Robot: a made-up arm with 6 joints. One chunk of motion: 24 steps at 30 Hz.
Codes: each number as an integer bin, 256 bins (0 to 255) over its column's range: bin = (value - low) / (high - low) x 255, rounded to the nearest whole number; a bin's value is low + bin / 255 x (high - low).
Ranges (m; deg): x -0.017..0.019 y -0.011..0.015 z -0.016..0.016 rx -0.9..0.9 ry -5..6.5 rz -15.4..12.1
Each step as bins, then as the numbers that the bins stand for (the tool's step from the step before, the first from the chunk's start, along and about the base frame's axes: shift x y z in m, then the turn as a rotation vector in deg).
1 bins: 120 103 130 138 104 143
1 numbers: -0.00006 -0.00050 0.00031 0.074 -0.310 0.022
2 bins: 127 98 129 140 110 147
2 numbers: 0.00093 -0.00101 0.00019 0.088 -0.039 0.453
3 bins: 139 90 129 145 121 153
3 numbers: 0.00262 -0.00182 0.00019 0.124 0.457 1.100
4 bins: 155 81 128 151 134 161
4 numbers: 0.00488 -0.00274 0.00006 0.166 1.043 1.963
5 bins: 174 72 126 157 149 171
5 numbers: 0.00756 -0.00366 -0.00019 0.208 1.720 3.041
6 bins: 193 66 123 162 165 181
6 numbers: 0.01025 -0.00427 -0.00056 0.244 2.441 4.120
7 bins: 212 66 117 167 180 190
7 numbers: 0.01293 -0.00427 -0.00132 0.279 3.118 5.090
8 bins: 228 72 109 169 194 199
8 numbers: 0.01519 -0.00366 -0.00232 0.293 3.749 6.061
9 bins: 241 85 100 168 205 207
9 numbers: 0.01702 -0.00233 -0.00345 0.286 4.245 6.924
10 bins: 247 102 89 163 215 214
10 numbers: 0.01787 -0.00060 -0.00483 0.251 4.696 7.678
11 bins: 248 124 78 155 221 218
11 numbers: 0.01801 0.00164 -0.00621 0.194 4.967 8.110
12 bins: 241 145 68 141 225 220
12 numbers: 0.01702 0.00378 -0.00747 0.095 5.147 8.325
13 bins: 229 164 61 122 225 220
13 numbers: 0.01533 0.00572 -0.00835 -0.039 5.147 8.325
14 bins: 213 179 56 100 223 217
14 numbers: 0.01307 0.00725 -0.00897 -0.194 5.057 8.002
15 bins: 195 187 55 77 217 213
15 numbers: 0.01053 0.00807 -0.00910 -0.356 4.786 7.571
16 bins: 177 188 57 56 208 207
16 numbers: 0.00799 0.00817 -0.00885 -0.505 4.380 6.924
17 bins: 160 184 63 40 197 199
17 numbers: 0.00559 0.00776 -0.00809 -0.618 3.884 6.061
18 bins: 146 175 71 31 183 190
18 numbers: 0.00361 0.00684 -0.00709 -0.681 3.253 5.090
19 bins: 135 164 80 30 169 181
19 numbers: 0.00206 0.00572 -0.00596 -0.688 2.622 4.120
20 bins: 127 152 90 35 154 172
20 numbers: 0.00093 0.00450 -0.00471 -0.653 1.945 3.149
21 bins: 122 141 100 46 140 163
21 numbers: 0.00022 0.00338 -0.00345 -0.575 1.314 2.178
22 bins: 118 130 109 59 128 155
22 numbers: -0.00034 0.00225 -0.00232 -0.484 0.773 1.316
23 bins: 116 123 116 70 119 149
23 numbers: -0.00062 0.00154 -0.00144 -0.406 0.367 0.669
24 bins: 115 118 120 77 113 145
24 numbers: -0.00076 0.00103 -0.00094 -0.356 0.096 0.237
